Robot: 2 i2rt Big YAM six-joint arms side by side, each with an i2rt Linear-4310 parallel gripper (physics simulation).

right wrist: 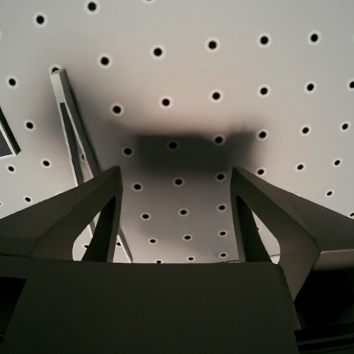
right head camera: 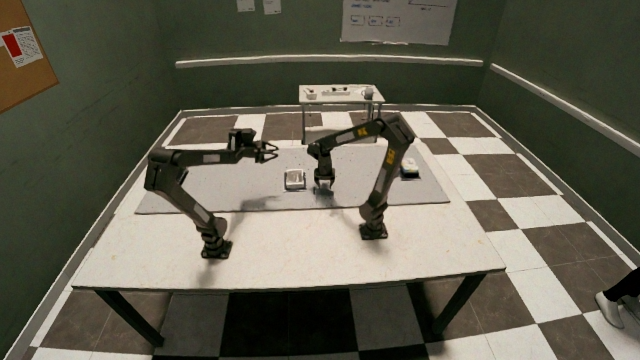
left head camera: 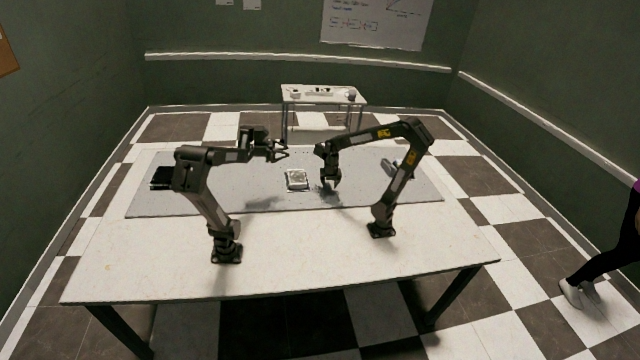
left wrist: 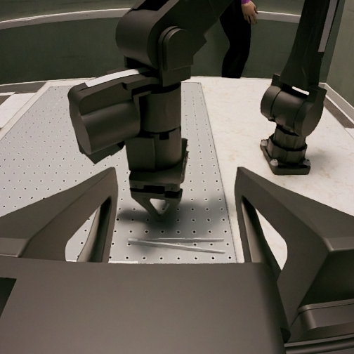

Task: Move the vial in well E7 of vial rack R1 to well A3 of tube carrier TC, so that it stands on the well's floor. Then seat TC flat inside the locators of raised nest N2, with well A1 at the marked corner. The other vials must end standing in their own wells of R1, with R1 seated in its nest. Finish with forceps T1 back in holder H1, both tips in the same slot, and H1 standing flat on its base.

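Forceps T1 [left wrist: 136, 241] [right wrist: 59, 82] lie flat on the perforated mat. My right gripper [left head camera: 331, 183] [right head camera: 324, 186] [left wrist: 163, 207] [right wrist: 175, 176] points down above the mat beside the forceps, open and empty; its left finger in the right wrist view overlaps them. My left gripper [left head camera: 287, 149] [right head camera: 276, 151] is open and empty, raised and level. White tube carrier TC [left head camera: 297, 178] [right head camera: 295, 178] sits on a dark-edged base mid-mat. Vial rack R1 [right head camera: 409, 166] stands at the right; single vials are too small to tell. Grey holder H1 [left head camera: 387, 167] is beside it.
A black nest, apparently N2 [left head camera: 161, 177], is at the mat's left, partly behind my left arm. A dark plate corner [right wrist: 6, 142] shows at the left edge of the right wrist view. The grey mat [left head camera: 235, 185] [right head camera: 225, 192] lies on the white table [left head camera: 300, 250] [right head camera: 300, 250].
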